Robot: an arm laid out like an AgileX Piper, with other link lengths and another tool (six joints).
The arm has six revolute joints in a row. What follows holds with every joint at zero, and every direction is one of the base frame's.
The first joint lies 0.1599 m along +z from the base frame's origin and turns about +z.
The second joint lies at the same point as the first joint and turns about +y.
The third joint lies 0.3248 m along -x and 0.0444 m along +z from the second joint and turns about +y.
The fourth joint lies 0.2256 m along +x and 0.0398 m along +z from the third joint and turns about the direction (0.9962, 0, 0.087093).
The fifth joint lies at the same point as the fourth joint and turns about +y.
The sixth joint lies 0.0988 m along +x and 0.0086 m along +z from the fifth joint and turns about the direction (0.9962, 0, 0.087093).
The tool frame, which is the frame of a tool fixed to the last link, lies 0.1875 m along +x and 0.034 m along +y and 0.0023 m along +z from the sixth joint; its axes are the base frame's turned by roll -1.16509, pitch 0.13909 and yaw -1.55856 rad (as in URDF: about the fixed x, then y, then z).
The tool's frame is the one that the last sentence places.
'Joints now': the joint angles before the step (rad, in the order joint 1, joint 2, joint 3, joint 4, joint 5, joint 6). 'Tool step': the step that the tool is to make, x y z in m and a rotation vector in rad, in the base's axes. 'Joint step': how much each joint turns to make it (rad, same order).
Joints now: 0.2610 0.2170 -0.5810 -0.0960 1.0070 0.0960
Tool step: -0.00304 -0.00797 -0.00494 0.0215 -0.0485 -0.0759
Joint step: -0.0820 -0.0841 0.0400 0.0120 -0.0080 0.0000
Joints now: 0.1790 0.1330 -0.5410 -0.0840 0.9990 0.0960
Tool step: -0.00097 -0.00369 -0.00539 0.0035 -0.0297 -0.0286
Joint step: -0.0299 -0.0510 0.0330 0.0000 -0.0120 -0.0010
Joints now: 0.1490 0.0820 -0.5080 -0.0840 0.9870 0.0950
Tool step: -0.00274 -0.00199 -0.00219 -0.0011 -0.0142 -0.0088
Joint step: -0.0081 -0.0310 0.0080 -0.0019 0.0090 -0.0021
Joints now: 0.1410 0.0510 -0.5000 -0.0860 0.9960 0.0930
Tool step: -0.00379 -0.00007 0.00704 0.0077 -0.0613 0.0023
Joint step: 0.0000 -0.0620 0.0000 0.0020 0.0000 -0.0030
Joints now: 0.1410 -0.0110 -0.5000 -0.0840 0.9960 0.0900
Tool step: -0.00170 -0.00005 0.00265 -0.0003 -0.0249 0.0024
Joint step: -0.0001 -0.0250 0.0000 0.0011 0.0000 -0.0050
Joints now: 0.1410 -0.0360 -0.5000 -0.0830 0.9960 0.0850
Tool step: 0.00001 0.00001 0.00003 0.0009 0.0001 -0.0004
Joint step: -0.0001 0.0000 0.0000 0.0000 0.0000 0.0010
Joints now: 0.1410 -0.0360 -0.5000 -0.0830 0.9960 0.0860
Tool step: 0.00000 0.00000 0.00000 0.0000 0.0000 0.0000
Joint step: 0.0000 0.0000 0.0000 0.0000 0.0000 0.0000
